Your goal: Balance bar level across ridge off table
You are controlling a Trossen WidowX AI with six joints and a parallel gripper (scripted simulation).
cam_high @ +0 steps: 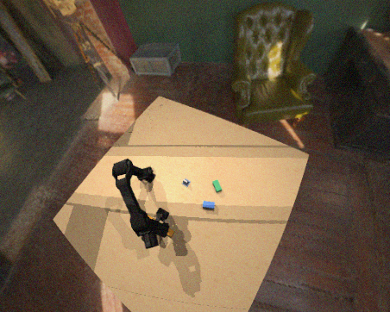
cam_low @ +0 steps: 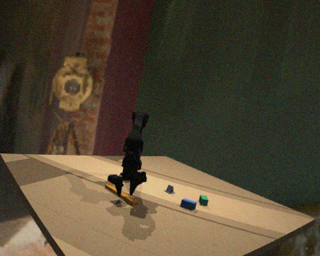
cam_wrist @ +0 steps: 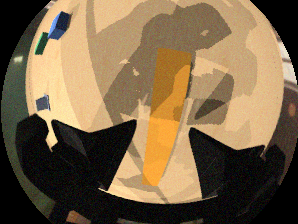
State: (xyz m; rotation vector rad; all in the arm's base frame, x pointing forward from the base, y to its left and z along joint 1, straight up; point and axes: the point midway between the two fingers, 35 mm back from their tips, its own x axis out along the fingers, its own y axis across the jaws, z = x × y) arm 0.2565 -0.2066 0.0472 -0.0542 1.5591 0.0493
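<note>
The orange bar is 3 cm behind my gripper tip. Also, from my gripper tip: green block (16 cm ahead, 37 cm to the left); blue block (17 cm ahead, 25 cm to the left).
</note>
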